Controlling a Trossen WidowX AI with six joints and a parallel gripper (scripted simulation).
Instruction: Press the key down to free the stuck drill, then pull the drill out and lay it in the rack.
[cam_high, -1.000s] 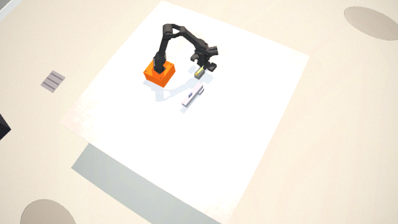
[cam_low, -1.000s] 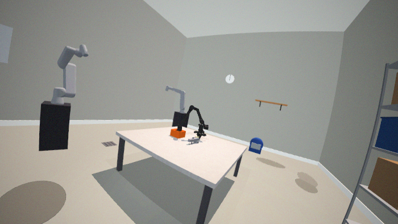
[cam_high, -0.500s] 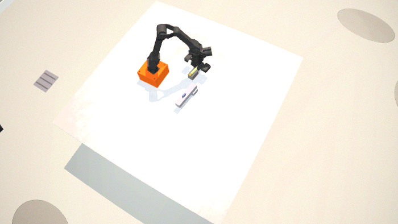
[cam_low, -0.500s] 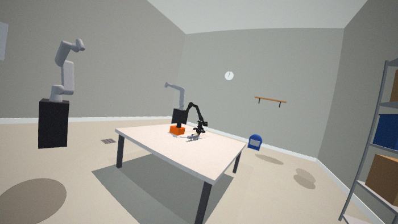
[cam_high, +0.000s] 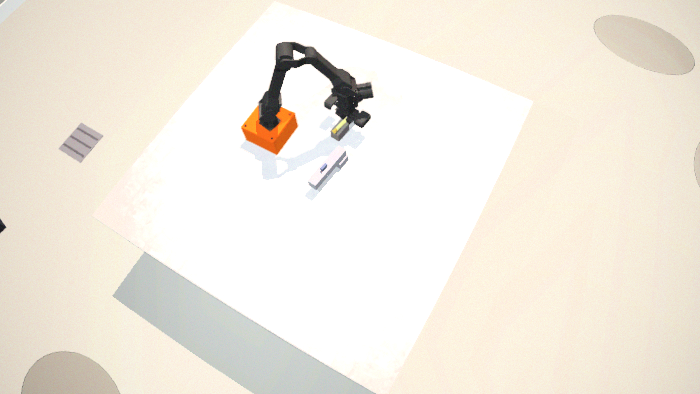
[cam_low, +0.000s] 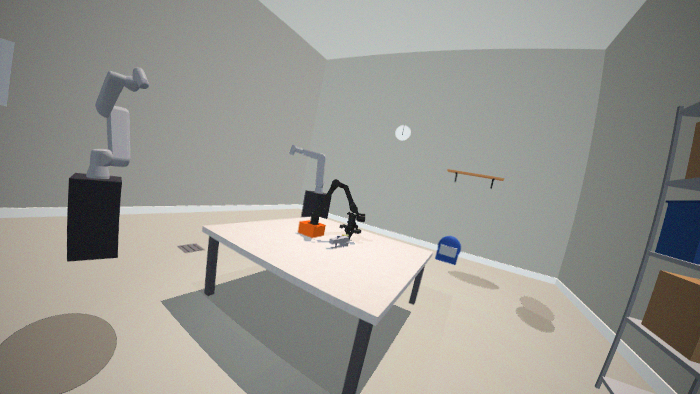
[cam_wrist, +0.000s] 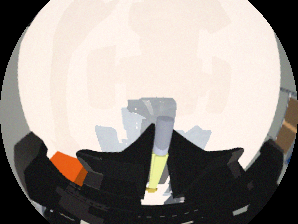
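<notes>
Now: the grey-brown block 5 cm to the right of my gripper tip and 1 cm above it. Round my gripper tip: pale grey fixture: 21 cm to the right, 9 cm ahead, 3 cm above; dark blue drill: 24 cm to the right, 9 cm ahead, 4 cm above.
</notes>
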